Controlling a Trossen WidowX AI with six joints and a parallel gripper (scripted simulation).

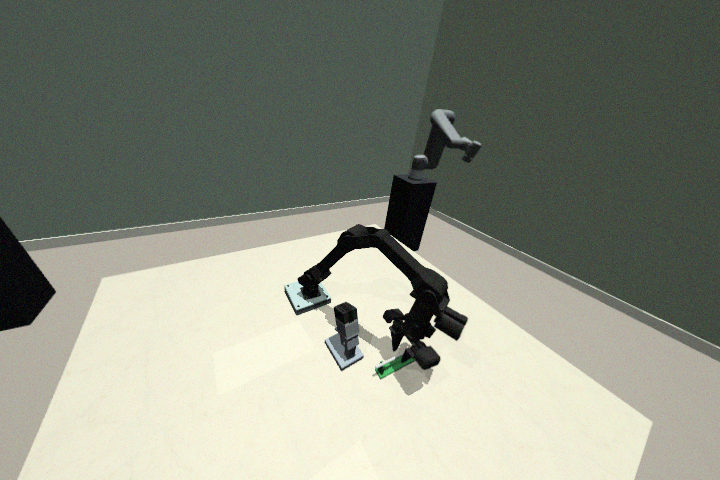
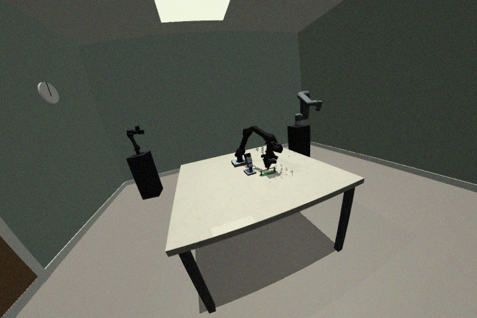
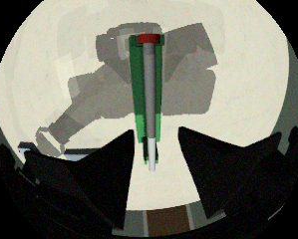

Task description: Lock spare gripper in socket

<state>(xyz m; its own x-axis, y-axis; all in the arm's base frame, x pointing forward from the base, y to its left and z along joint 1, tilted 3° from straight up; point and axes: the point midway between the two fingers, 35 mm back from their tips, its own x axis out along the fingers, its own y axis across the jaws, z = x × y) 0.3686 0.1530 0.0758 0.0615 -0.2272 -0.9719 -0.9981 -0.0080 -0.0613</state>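
My gripper tip is 3 cm above the green cradle and 1 cm to the right of it. Also, from my gripper tip: spare gripper (12 cm to the right, 11 cm behind, 7 cm above); mount (12 cm to the right, 11 cm behind).
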